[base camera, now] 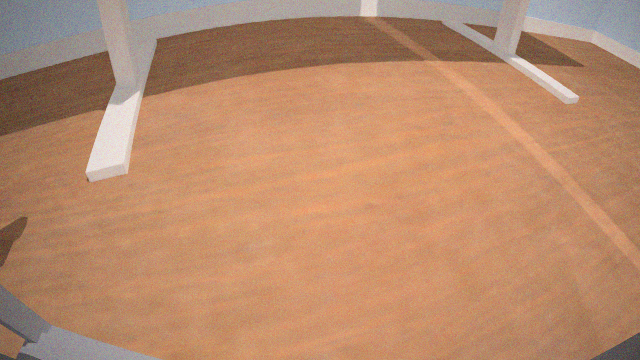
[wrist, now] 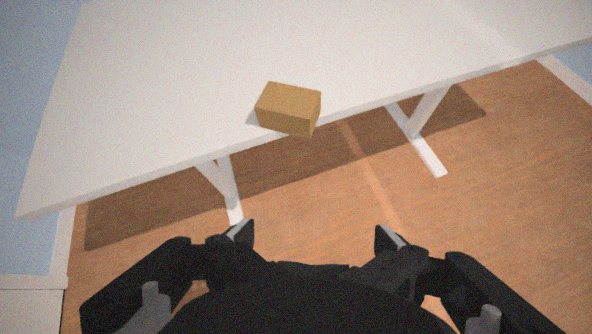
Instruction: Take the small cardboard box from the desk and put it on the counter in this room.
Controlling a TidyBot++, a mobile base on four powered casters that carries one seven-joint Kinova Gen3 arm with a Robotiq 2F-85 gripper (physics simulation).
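Places are measured from the arm's base along level axes (x ahead, y left, z up), in millimetres.
Where they show: gripper, fingertip midpoint: (wrist: 313,235).
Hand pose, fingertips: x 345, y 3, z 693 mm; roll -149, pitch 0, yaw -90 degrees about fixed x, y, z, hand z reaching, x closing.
Note:
After its pixels a point has its place.
The small cardboard box (wrist: 287,107) @(z 603, x 546, y 47 mm) sits on the white desk (wrist: 165,95) @(z 553, x 626, y 307 mm) at its near edge, in the upper middle of the wrist view; its near corner reaches over the edge. The box stands at a slight angle to that edge. My gripper (wrist: 313,235) @(z 693, x 345, y 3 mm) is open with nothing between its fingers, and in the wrist view the box is ahead of the fingertips, a little to the left, and apart from them. In the base camera view the desk's legs show, while its top, the box and the gripper do not. The counter cannot be made out for certain in either view.
The desk's left leg foot (base camera: 112,140) and right leg foot (base camera: 545,80) stand on the wooden floor (base camera: 320,210) @(z -397, x 421, y 8 mm) ahead of the base. Blue walls with white baseboard (base camera: 240,15) @(z -363, x 1288, y 351 mm) run behind the desk. A pale surface (wrist: 30,310) @(z -230, x 54, y 1341 mm) shows at the wrist view's lower left.

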